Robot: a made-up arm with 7 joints.
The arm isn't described. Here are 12 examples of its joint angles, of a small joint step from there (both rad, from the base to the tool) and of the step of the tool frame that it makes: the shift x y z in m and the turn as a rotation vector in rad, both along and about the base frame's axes.
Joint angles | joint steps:
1: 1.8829 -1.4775 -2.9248 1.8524 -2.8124 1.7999 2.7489 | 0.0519 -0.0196 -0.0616 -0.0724 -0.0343 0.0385 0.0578
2: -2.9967 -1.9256 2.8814 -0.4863 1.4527 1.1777 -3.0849 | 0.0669 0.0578 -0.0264 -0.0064 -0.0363 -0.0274 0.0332
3: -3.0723 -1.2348 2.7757 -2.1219 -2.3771 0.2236 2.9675 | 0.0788 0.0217 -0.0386 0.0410 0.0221 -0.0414 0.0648
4: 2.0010 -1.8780 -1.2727 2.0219 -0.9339 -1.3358 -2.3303 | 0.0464 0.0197 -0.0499 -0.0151 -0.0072 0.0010 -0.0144
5: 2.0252 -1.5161 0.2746 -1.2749 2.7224 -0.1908 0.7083 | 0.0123 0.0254 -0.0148 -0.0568 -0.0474 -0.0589 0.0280
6: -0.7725 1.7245 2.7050 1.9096 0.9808 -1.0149 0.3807 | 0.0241 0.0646 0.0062 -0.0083 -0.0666 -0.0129 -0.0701
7: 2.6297 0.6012 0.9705 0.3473 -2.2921 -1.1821 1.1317 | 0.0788 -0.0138 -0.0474 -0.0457 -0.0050 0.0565 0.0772
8: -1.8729 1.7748 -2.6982 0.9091 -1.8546 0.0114 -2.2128 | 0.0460 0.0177 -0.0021 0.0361 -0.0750 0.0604 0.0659
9: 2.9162 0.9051 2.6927 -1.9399 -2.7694 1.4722 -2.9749 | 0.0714 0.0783 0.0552 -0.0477 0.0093 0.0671 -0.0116
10: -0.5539 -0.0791 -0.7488 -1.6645 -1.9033 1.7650 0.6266 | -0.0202 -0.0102 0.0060 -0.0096 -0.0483 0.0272 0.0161
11: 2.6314 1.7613 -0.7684 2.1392 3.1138 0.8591 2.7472 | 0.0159 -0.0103 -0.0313 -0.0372 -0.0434 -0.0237 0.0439
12: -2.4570 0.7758 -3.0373 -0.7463 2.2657 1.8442 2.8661 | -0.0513 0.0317 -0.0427 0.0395 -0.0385 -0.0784 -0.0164
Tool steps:
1: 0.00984 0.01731 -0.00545 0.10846 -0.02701 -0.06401
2: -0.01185 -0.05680 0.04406 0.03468 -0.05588 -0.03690
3: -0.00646 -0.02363 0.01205 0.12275 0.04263 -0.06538
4: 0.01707 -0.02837 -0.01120 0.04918 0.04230 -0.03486
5: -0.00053 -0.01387 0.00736 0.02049 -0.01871 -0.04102
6: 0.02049 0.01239 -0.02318 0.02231 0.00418 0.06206
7: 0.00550 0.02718 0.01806 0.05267 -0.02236 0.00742
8: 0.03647 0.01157 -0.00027 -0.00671 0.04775 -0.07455
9: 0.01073 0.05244 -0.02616 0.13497 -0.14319 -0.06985
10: 0.00614 -0.00109 -0.01093 0.02766 -0.06367 -0.01179
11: -0.01458 -0.01914 0.00120 -0.00687 0.02109 -0.02055
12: -0.04205 -0.03332 -0.00280 -0.01980 0.07912 0.01667
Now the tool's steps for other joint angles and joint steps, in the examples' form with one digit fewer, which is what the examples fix.
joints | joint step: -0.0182 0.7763 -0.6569 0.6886 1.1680 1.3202 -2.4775 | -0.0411 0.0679 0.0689 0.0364 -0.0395 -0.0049 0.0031
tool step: 0.0165 0.0189 -0.0707 -0.0334 0.1090 0.0198
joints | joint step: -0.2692 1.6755 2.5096 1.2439 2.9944 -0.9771 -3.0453 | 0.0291 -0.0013 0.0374 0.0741 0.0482 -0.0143 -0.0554
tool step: -0.0410 -0.0097 0.0185 -0.0681 -0.0960 -0.0775
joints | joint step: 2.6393 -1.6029 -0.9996 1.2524 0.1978 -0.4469 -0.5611 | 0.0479 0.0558 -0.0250 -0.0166 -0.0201 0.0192 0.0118
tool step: -0.0064 -0.0414 0.0255 0.0483 -0.0497 -0.0429
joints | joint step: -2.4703 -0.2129 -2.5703 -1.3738 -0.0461 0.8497 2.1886 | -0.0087 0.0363 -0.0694 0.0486 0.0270 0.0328 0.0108
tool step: -0.0438 -0.0115 0.0141 0.0715 -0.0340 0.0473
